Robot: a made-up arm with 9 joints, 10 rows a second.
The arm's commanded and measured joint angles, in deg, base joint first. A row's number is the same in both.
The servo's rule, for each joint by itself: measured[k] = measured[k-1] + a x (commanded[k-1-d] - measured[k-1]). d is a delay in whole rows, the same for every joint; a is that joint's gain. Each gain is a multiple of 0.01, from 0.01 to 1. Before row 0 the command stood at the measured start. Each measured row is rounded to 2 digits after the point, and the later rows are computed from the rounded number. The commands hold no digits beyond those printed.
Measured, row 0:
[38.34 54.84 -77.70 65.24 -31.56 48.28 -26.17 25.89 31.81]
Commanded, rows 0 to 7:
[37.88 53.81 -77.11 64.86 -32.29 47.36 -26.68 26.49 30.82]
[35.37 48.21 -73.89 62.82 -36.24 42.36 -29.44 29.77 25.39]
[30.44 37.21 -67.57 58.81 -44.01 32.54 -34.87 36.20 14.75]
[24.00 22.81 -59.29 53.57 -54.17 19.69 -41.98 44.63 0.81]
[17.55 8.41 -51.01 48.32 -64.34 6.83 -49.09 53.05 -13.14]
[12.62 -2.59 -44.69 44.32 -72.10 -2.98 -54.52 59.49 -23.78]
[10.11 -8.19 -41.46 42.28 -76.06 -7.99 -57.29 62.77 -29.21]
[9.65 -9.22 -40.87 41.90 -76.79 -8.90 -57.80 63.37 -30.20]
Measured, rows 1 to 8:
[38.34 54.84 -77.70 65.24 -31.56 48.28 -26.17 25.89 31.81]
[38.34 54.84 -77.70 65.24 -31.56 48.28 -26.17 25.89 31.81]
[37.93 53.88 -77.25 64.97 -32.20 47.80 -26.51 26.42 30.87]
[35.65 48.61 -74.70 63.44 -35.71 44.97 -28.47 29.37 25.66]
[31.01 38.01 -69.28 60.15 -42.93 38.51 -32.76 35.38 15.30]
[24.77 23.87 -61.69 55.48 -52.71 28.72 -38.94 43.52 1.53]
[18.34 9.49 -53.57 50.40 -62.83 17.34 -45.74 51.91 -12.41]
[13.25 -1.74 -46.82 46.08 -70.89 6.77 -51.62 58.58 -23.21]
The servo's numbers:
d 2
a 0.89 0.93 0.76 0.71 0.87 0.52 0.67 0.88 0.95

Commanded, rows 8 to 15:
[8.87 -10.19 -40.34 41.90 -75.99 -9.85 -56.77 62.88 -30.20]
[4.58 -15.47 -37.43 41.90 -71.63 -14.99 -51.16 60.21 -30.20]
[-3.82 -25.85 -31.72 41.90 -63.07 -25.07 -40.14 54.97 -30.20]
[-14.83 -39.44 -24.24 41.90 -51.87 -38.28 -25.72 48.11 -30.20]
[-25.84 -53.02 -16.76 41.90 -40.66 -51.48 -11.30 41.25 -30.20]
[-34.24 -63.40 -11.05 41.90 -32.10 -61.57 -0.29 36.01 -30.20]
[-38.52 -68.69 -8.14 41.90 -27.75 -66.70 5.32 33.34 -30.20]
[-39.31 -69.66 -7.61 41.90 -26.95 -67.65 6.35 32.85 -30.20]
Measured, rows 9 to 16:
[10.46 -7.74 -42.75 43.38 -75.39 -0.91 -55.42 62.27 -28.91]
[9.74 -9.12 -41.32 42.33 -76.61 -5.06 -57.01 63.24 -30.14]
[8.97 -10.12 -40.58 42.02 -76.07 -7.55 -56.85 62.92 -30.20]
[5.06 -15.10 -38.19 41.93 -72.21 -11.42 -53.04 60.54 -30.20]
[-2.84 -25.10 -33.27 41.91 -64.26 -18.52 -44.40 55.64 -30.20]
[-13.51 -38.44 -26.41 41.90 -53.48 -28.80 -31.88 49.01 -30.20]
[-24.48 -52.00 -19.08 41.90 -42.33 -40.59 -18.09 42.18 -30.20]
[-33.17 -62.60 -12.98 41.90 -33.43 -51.50 -6.16 36.75 -30.20]

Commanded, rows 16 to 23:
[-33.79 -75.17 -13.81 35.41 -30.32 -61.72 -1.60 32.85 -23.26]
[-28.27 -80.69 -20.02 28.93 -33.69 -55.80 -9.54 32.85 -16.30]
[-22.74 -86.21 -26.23 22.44 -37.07 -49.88 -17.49 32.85 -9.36]
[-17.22 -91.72 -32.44 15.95 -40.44 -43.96 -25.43 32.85 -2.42]
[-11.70 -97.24 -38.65 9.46 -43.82 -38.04 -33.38 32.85 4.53]
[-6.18 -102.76 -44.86 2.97 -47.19 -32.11 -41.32 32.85 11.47]
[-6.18 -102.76 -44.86 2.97 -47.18 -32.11 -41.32 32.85 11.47]
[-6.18 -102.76 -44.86 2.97 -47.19 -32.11 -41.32 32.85 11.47]
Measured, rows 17 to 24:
[-37.93 -68.26 -9.30 41.90 -28.49 -59.40 1.53 33.75 -30.20]
[-39.16 -69.56 -8.02 41.90 -27.15 -63.69 4.76 32.96 -30.20]
[-34.38 -74.78 -12.42 37.29 -29.91 -62.67 0.50 32.86 -23.61]
[-28.94 -80.28 -18.20 31.35 -33.20 -59.10 -6.23 32.85 -16.67]
[-23.42 -85.79 -24.30 25.02 -36.57 -54.31 -13.77 32.85 -9.73]
[-17.90 -91.30 -30.49 18.58 -39.94 -48.93 -21.58 32.85 -2.79]
[-12.38 -96.82 -36.69 12.10 -43.32 -43.27 -29.49 32.85 4.16]
[-6.86 -102.34 -42.90 5.62 -46.69 -37.47 -37.42 32.85 11.10]

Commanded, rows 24 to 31:
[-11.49 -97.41 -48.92 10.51 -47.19 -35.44 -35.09 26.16 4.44]
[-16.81 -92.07 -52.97 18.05 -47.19 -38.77 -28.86 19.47 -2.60]
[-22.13 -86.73 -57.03 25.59 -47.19 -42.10 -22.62 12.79 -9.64]
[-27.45 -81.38 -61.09 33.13 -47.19 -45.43 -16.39 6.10 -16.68]
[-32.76 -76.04 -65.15 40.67 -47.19 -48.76 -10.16 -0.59 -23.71]
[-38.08 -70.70 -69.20 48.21 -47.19 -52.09 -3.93 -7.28 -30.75]
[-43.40 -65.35 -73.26 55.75 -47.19 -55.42 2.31 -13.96 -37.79]
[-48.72 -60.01 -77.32 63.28 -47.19 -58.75 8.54 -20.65 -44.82]
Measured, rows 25 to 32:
[-6.25 -102.73 -44.39 3.74 -47.12 -34.68 -40.03 32.85 11.45]
[-6.19 -102.76 -44.75 3.19 -47.18 -33.34 -40.89 32.85 11.47]
[-10.91 -97.78 -47.92 8.39 -47.19 -34.43 -37.00 26.96 4.79]
[-16.16 -92.47 -51.76 15.25 -47.19 -36.69 -31.55 20.37 -2.23]
[-21.47 -87.13 -55.77 22.59 -47.19 -39.50 -25.57 13.70 -9.27]
[-26.79 -81.78 -59.81 30.07 -47.19 -42.58 -19.42 7.01 -16.31]
[-32.10 -76.44 -63.87 37.60 -47.19 -45.79 -13.22 0.32 -23.34]
[-37.42 -71.10 -67.92 45.13 -47.19 -49.07 -7.00 -6.37 -30.38]

